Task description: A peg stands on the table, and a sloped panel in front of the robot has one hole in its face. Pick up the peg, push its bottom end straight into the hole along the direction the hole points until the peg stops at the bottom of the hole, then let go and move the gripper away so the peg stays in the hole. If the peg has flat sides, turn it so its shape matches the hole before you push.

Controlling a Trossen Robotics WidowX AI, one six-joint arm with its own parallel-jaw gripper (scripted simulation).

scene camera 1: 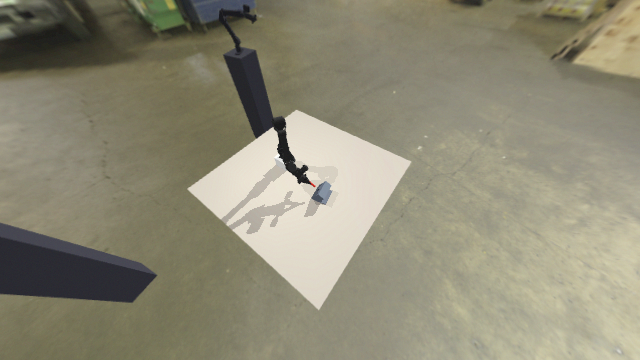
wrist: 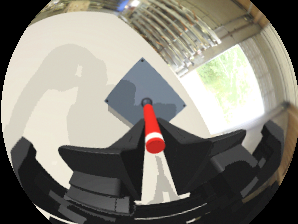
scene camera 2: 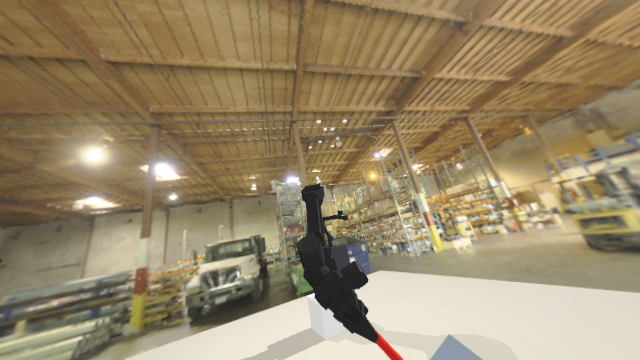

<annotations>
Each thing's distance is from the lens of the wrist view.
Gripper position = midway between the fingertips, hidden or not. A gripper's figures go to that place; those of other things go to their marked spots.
my gripper (wrist: 150,121): 10 cm
grey-blue sloped panel (wrist: 142,80): 16 cm
</annotations>
